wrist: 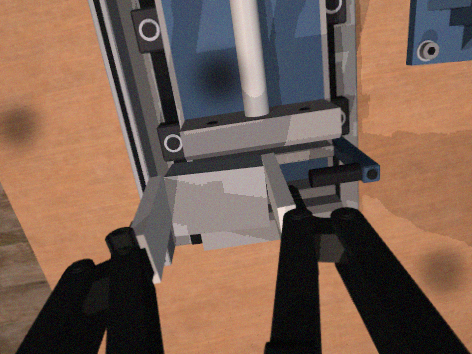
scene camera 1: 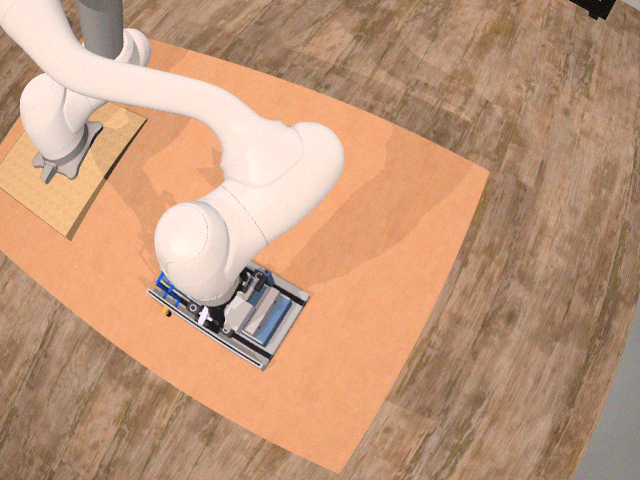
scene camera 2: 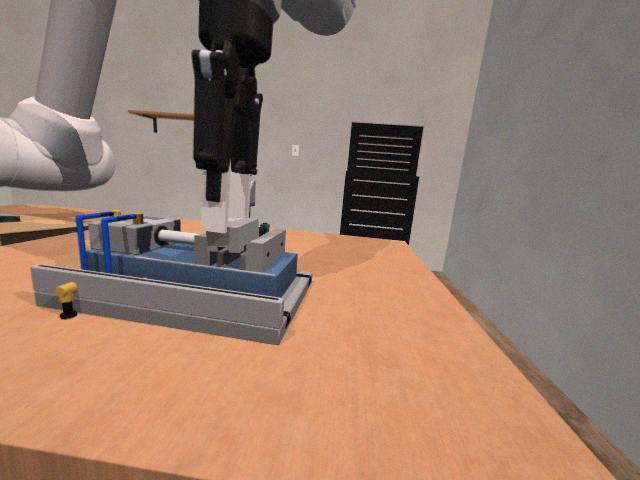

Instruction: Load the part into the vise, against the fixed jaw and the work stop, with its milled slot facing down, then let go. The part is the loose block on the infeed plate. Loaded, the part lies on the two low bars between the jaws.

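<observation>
The grey part is between the vise's jaws, its top above them. Its upper face shows no slot; its underside is mostly hidden. My gripper points down, shut on the part with pale finger pads at its two ends. The fixed jaw is close along one side; contact is unclear. The moving jaw is opposite, across a narrow dark gap. The work stop's black pin stands apart from the part, beyond the right finger. The part's contact with the low bars is hidden.
The vise has a blue bed and a pale screw rod. Blue pipes rise at its rear. A yellow-topped fitting stands beside the base. A blue plate with a bolt shows at upper right in the wrist view.
</observation>
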